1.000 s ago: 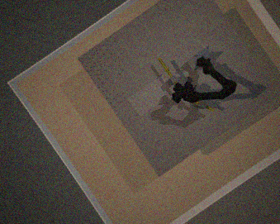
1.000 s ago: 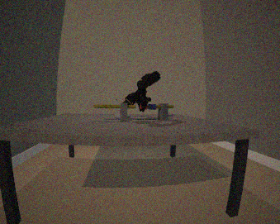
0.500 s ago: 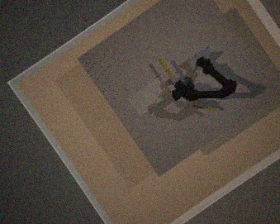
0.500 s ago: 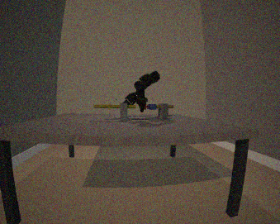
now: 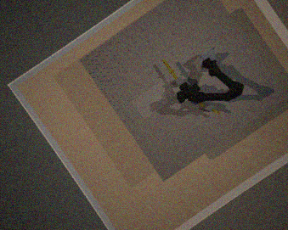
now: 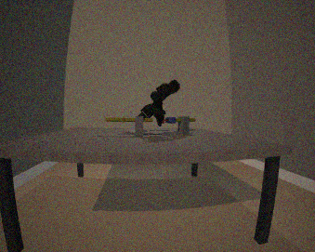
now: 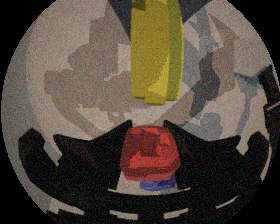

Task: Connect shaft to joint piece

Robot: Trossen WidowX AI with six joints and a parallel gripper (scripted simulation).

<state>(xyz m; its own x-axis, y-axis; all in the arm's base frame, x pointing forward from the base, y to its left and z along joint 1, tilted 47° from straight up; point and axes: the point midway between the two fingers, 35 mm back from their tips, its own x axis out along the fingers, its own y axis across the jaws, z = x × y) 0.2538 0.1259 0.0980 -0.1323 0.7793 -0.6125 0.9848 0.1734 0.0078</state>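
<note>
Right now the red joint piece is 4 cm above my gripper tip and 1 cm to the left of it.
</note>
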